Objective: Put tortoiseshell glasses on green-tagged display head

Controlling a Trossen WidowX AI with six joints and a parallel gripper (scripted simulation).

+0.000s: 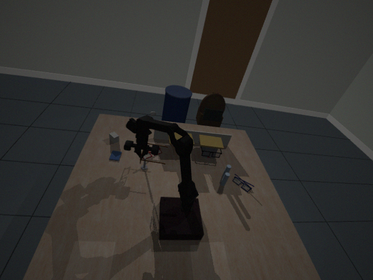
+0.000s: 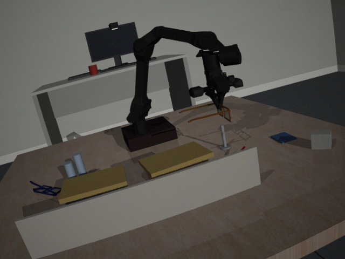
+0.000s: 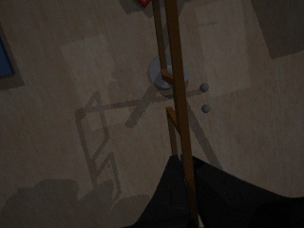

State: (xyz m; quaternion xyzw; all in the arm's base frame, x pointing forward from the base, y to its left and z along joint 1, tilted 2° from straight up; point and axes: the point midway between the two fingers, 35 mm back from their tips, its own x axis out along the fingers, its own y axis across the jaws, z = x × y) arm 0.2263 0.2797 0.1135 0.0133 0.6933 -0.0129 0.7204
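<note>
My gripper tip is 10 cm above the post, 5 cm short of it and 2 cm to the left of it. Also, from my gripper tip: cube: 26 cm ahead, 23 cm to the left, 10 cm below; panel: 37 cm ahead, 34 cm to the right, 7 cm below; blue pad: 18 cm to the left, 12 cm below, 11 cm ahead.
</note>
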